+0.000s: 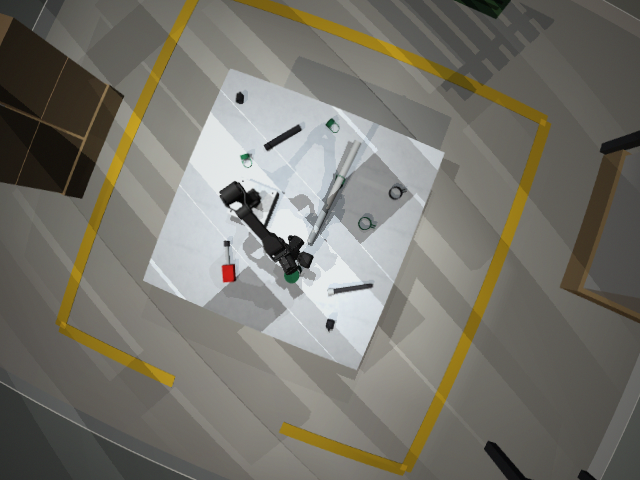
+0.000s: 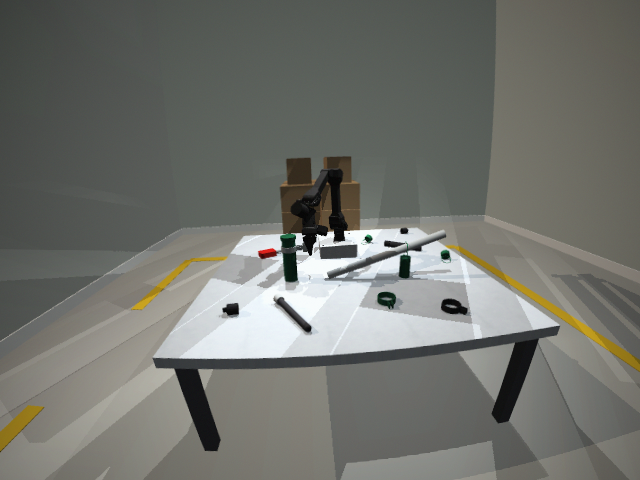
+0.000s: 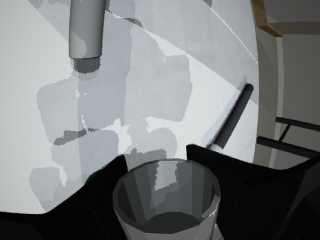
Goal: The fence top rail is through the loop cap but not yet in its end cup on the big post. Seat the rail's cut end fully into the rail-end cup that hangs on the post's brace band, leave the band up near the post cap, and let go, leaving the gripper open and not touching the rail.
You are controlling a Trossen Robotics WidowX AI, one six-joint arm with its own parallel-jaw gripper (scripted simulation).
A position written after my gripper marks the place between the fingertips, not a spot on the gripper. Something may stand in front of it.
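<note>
I can see my gripper (image 3: 156, 157), and I can see a grey top rail (image 2: 423, 241) as well.
</note>
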